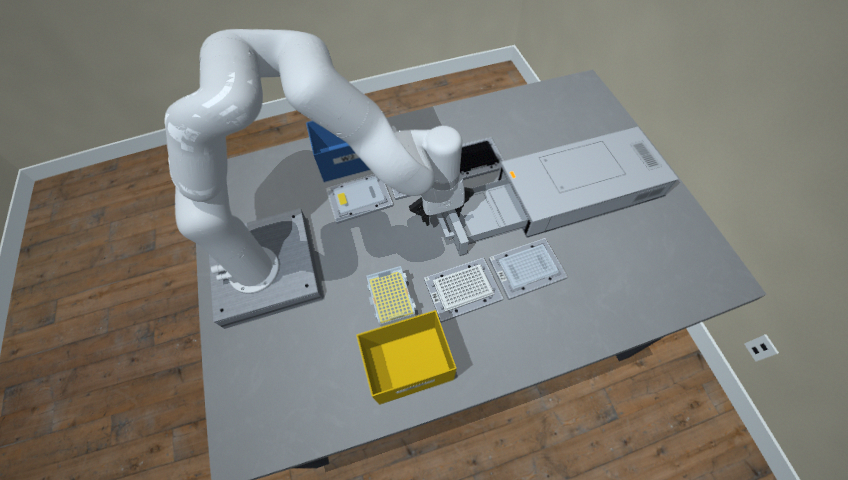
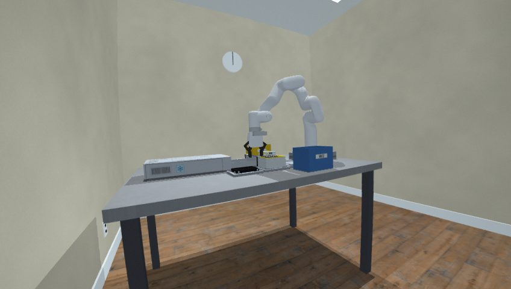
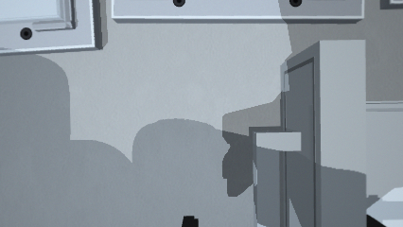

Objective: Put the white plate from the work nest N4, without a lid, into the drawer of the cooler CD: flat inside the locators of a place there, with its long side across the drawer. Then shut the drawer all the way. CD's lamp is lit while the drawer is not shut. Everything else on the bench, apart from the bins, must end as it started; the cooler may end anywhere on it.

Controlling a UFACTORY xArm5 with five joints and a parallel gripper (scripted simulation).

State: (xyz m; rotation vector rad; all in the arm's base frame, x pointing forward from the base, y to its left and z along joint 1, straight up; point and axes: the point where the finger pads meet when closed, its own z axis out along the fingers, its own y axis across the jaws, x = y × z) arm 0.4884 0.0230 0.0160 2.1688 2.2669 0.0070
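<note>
The white well plate lies 190 mm to the right of my hand and 50 mm below it. Round my hand: drawer 140 mm ahead, 30 mm below, 10 mm to the left; then slotted nest 190 mm to the right, 60 mm below; then yellow tip rack 180 mm to the left, 30 mm behind, 10 mm below.
</note>
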